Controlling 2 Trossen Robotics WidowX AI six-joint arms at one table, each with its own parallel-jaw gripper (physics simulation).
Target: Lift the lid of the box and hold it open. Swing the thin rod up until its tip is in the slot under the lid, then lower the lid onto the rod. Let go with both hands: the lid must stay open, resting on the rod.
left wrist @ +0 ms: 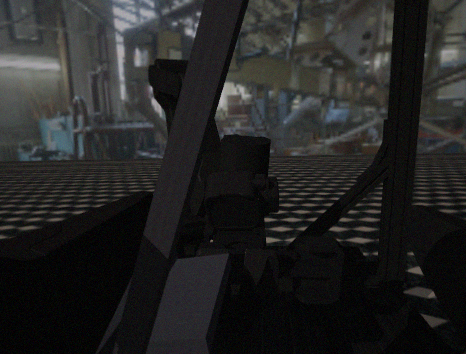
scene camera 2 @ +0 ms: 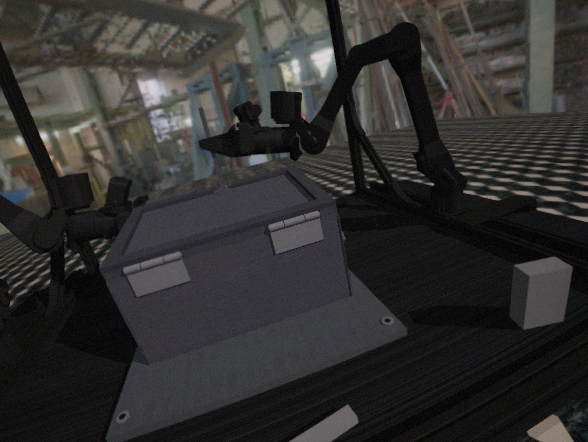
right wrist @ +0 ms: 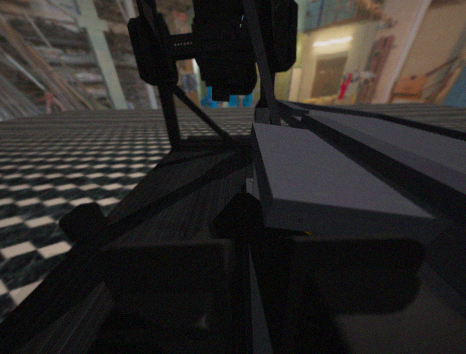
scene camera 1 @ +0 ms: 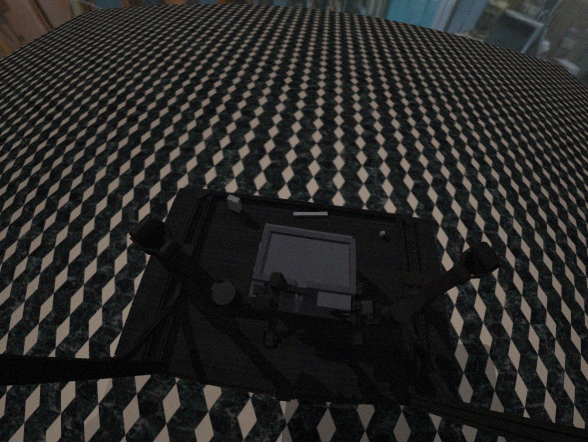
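Seen in the pictures: left gripper, between the fingertips: (left wrist: 278, 210) (scene camera 2: 199, 144) (scene camera 1: 308, 312); right gripper, between the fingertips: (left wrist: 232, 342) (right wrist: 242, 199) (scene camera 1: 329, 313); left arm's base, origin of its link: (scene camera 2: 447, 210); right arm's base, origin of its link: (scene camera 2: 7, 356).
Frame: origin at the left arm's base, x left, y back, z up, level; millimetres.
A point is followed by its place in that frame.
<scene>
A grey box (scene camera 2: 240, 281) @(x 144, y -479, z 76 mm) (scene camera 1: 310, 259) @(x 43, y -488, z 158 mm) stands on a grey base plate (scene camera 2: 283, 351) @(x 207, y -453, z -7 mm), its two hinges toward scene camera 2. Its lid (scene camera 2: 218, 206) @(x 34, y -480, z 159 mm) (right wrist: 323, 175) @(x -86, y -598, z 176 mm) is tilted up a little at the edge away from the hinges. My right gripper (right wrist: 242, 199) @(x -114, y -563, z 138 mm) (scene camera 1: 360, 307) is shut on nothing, its tips low at that raised edge; the box hides the tips in scene camera 2. My left gripper (scene camera 2: 204, 145) @(x -141, y -487, z 257 mm) (scene camera 1: 278, 281) is open and empty, level above the same side of the box. A grey bar (left wrist: 189, 147) @(x -117, y -459, z 283 mm), seemingly the rod, stands steeply close to the left wrist camera.
The box sits on a dark table top (scene camera 2: 446, 351) @(x 294, y -277, z -19 mm). A black frame post (scene camera 2: 342, 88) rises behind the box. A white strip (scene camera 2: 332, 425) @(x 320, y -433, z -9 mm) (scene camera 1: 310, 214) @(x 322, y -483, z -10 mm) lies flat on the table behind the box. A small grey block (scene camera 1: 233, 203) @(x 295, y -155, z 41 mm) and a small peg (scene camera 1: 383, 233) @(x 264, y -803, z 4 mm) stand near the back corners.
</scene>
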